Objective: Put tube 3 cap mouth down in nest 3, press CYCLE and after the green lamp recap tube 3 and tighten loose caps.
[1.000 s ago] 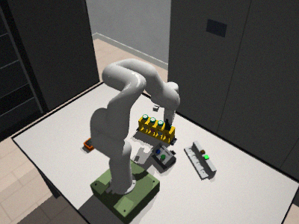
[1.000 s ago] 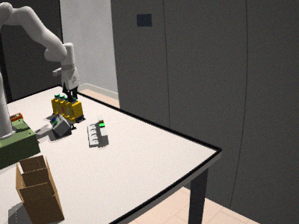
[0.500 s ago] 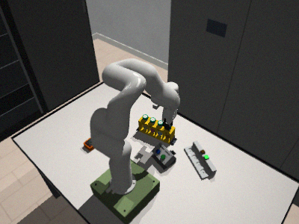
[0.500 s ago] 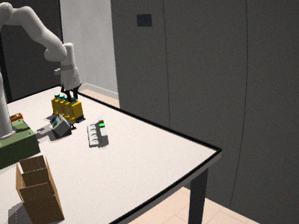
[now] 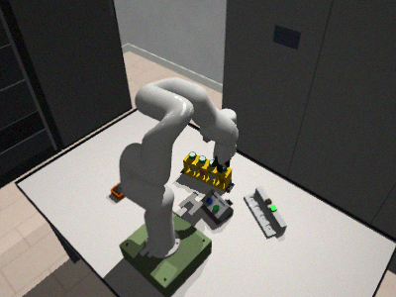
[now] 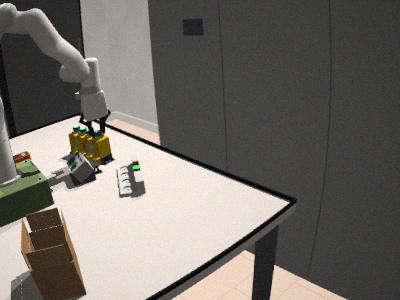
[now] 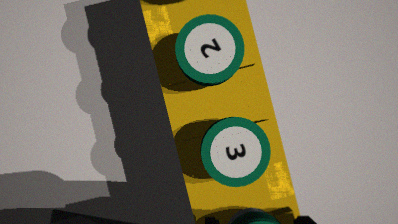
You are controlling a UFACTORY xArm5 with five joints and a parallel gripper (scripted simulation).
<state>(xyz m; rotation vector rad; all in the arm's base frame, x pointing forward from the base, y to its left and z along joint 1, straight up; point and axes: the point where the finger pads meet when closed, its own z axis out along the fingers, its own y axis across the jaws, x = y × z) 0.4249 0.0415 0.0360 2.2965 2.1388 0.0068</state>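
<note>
My gripper is now 16 cm past the green ready key, 9 cm to the left of it and 6 cm above it. The rest, counted from my hand: orange object: 33 cm to the left, 30 cm behind, 11 cm below; then key housing: 14 cm behind, 7 cm to the right, 7 cm below; then blue cycle key: 15 cm behind, 6 cm below, 4 cm to the right.
</note>
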